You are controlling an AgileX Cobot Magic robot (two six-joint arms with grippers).
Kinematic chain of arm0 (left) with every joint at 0, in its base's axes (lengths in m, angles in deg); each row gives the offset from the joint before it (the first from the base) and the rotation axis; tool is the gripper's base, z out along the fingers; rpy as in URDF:
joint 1: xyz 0 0 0.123 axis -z
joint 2: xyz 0 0 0 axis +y
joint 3: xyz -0.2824 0 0.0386 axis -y
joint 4: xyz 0.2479 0 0.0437 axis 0.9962 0 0.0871
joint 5: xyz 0 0 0 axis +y
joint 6: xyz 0.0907 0 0.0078 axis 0.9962 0 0.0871
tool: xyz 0 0 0 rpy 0 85 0
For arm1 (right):
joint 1: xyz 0 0 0.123 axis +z
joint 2: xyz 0 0 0 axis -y
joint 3: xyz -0.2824 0 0.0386 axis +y
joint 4: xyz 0.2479 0 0.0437 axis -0.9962 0 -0.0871
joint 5: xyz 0 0 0 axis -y
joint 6: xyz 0.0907 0 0.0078 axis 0.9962 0 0.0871
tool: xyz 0 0 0 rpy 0 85 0
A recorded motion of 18 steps. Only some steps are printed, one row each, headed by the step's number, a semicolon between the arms.
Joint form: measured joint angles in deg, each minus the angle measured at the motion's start. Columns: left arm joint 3, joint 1, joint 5, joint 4, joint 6, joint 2; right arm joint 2, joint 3, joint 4, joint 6, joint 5, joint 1.
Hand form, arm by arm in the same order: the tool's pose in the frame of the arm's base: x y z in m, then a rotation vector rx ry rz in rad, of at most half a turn. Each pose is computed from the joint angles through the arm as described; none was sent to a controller.
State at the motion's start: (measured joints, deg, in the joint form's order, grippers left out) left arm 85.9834 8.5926 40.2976 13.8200 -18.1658 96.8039; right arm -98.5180 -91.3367 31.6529 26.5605 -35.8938 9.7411
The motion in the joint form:
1: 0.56 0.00 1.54 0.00 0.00 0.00; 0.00 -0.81 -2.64 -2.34 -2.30 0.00
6: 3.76 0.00 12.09 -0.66 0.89 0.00; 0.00 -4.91 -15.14 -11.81 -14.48 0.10
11: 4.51 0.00 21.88 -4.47 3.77 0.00; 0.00 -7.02 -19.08 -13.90 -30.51 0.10
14: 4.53 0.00 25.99 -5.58 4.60 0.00; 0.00 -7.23 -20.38 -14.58 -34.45 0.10
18: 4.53 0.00 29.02 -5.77 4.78 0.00; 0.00 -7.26 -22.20 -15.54 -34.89 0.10
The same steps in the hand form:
1: 0.3834 -0.0432 0.3327 -0.0593 2.3649 0.0525; 0.4003 0.0410 0.3615 -0.0021 2.1736 -0.2308
6: 0.3743 -0.0399 0.3395 -0.0863 2.4873 0.0977; 0.3882 0.0471 0.3659 -0.0150 2.3611 -0.1456
11: 0.3614 -0.0414 0.3346 -0.0784 2.6550 0.0870; 0.3687 0.0455 0.3614 0.0159 2.6097 -0.1580
14: 0.3554 -0.0416 0.3318 -0.0751 2.7287 0.0881; 0.3631 0.0460 0.3594 0.0156 2.6782 -0.1525
18: 0.3509 -0.0410 0.3300 -0.0785 2.7806 0.1008; 0.3621 0.0485 0.3587 -0.0003 2.6933 -0.1174

